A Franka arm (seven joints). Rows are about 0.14 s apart.
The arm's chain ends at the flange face. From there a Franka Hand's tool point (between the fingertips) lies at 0.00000 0.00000 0.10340 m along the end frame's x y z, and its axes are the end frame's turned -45 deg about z.
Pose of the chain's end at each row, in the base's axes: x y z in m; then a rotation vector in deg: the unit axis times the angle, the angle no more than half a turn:
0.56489, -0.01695, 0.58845, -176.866, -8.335, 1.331
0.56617, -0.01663, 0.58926, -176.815, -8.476, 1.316
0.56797, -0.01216, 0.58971, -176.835, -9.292, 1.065
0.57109, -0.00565, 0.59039, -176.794, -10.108, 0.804
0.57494, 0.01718, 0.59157, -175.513, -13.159, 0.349
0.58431, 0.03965, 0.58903, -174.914, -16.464, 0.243
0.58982, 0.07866, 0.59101, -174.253, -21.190, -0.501
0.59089, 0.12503, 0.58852, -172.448, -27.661, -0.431
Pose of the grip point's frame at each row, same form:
0.56309, -0.01174, 0.48520, -160.121, -75.341, -0.505
0.56438, -0.01134, 0.48601, -160.026, -75.454, -0.544
0.56645, -0.00697, 0.48645, -159.782, -76.239, -0.742
0.56985, -0.00045, 0.48713, -159.488, -77.004, -0.982
0.57399, 0.02433, 0.48842, -157.301, -79.416, -2.029
0.58330, 0.04736, 0.48592, -155.522, -82.266, -2.310
0.58943, 0.08672, 0.48793, -153.262, -86.476, -3.088
0.58987, 0.13462, 0.48557, -149.145, -91.800, -3.529

